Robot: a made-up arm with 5 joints.
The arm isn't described. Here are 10 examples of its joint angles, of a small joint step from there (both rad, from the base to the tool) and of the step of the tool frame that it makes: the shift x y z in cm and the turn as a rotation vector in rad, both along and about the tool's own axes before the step.
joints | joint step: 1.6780 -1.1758 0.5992 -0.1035 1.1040 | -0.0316 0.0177 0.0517 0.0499 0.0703
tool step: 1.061 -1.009 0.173 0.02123 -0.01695 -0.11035
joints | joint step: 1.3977 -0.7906 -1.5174 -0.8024 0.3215 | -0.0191 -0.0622 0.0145 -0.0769 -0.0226
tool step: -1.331 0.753 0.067 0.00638 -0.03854 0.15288
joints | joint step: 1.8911 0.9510 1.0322 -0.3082 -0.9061 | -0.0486 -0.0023 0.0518 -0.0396 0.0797
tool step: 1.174 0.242 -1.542 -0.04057 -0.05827 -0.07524
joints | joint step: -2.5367 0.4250 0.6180 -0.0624 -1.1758 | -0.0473 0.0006 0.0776 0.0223 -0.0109
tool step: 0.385 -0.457 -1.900 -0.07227 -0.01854 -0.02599
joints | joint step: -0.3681 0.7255 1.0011 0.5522 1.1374 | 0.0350 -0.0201 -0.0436 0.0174 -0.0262
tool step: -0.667 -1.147 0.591 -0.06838 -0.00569 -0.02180
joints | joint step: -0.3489 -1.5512 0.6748 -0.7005 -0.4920 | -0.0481 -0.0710 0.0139 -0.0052 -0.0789
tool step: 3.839 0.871 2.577 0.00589 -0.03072 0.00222
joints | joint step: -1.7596 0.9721 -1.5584 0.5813 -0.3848 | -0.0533 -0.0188 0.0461 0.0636 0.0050
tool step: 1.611 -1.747 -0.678 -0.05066 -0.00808 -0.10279
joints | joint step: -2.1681 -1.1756 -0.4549 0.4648 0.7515 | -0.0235 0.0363 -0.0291 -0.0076 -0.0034
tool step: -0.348 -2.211 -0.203 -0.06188 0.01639 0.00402
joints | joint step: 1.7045 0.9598 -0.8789 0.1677 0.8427 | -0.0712 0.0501 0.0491 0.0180 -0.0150
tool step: 3.322 -1.276 -0.461 -0.02582 -0.10883 -0.03810
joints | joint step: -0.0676 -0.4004 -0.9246 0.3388 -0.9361 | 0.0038 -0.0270 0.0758 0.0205 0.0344
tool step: 2.149 -0.543 -0.638 -0.02510 -0.02881 -0.09573
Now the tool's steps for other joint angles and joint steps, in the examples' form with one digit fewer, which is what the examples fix.
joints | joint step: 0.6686 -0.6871 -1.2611 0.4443 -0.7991 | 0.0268 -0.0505 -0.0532 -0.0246 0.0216
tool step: 0.27 -0.10 1.79 0.0100 -0.0437 0.0412
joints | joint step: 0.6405 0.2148 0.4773 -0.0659 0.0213 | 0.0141 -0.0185 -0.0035 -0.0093 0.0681
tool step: 0.53 0.95 0.50 0.0407 0.0149 -0.0715
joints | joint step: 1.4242 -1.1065 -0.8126 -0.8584 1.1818 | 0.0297 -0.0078 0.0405 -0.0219 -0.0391
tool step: 1.24 -0.07 -0.92 -0.0127 -0.0747 0.0684
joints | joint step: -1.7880 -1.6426 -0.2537 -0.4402 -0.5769 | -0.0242 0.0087 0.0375 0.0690 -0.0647
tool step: 0.10 -0.16 -1.13 -0.0362 0.0425 -0.0070
